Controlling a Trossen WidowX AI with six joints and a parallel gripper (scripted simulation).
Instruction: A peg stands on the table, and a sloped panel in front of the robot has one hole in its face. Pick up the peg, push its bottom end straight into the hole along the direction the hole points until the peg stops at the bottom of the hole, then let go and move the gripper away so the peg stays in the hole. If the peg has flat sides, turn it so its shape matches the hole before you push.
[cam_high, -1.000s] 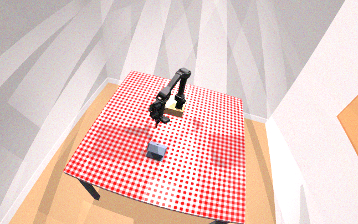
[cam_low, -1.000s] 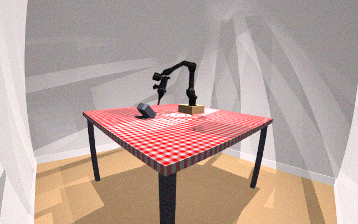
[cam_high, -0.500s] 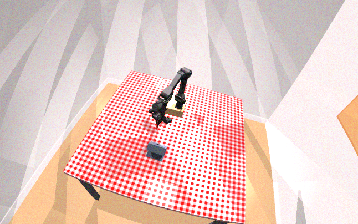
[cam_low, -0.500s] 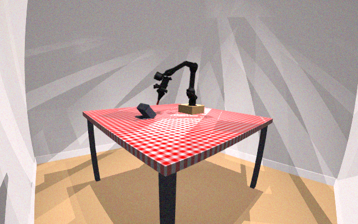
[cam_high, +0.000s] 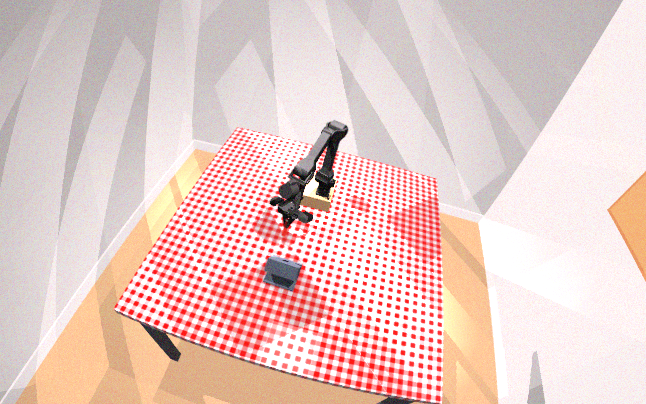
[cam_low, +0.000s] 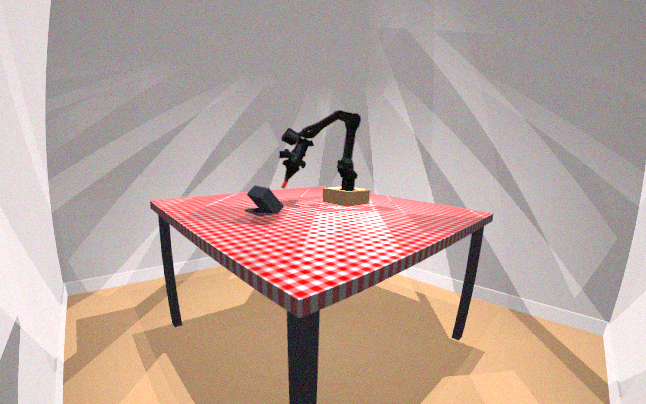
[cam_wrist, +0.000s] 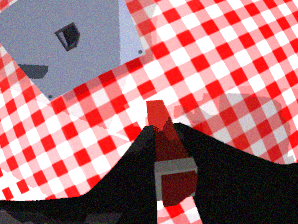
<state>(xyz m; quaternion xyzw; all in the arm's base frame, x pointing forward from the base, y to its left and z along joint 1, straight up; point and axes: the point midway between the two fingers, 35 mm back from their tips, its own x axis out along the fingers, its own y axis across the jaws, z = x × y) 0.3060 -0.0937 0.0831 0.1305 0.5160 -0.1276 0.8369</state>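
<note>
Right now the panel is 140 mm ahead of my gripper tip, 80 mm below it and 40 mm to the left of it. Also, from my gripper tip: peg (10 mm behind, 10 mm above).
</note>
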